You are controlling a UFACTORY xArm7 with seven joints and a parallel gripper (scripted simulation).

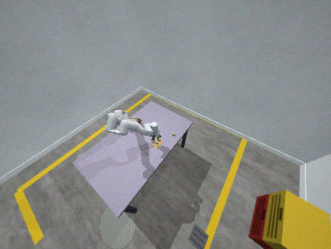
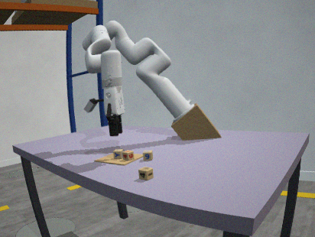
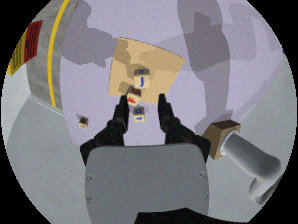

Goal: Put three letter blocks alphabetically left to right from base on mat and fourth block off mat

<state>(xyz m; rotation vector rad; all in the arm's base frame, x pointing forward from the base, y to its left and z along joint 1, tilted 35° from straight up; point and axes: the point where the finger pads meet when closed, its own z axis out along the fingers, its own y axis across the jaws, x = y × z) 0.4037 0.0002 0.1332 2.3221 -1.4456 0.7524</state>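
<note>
Now: the tan mat 110 mm below my hand.
</note>
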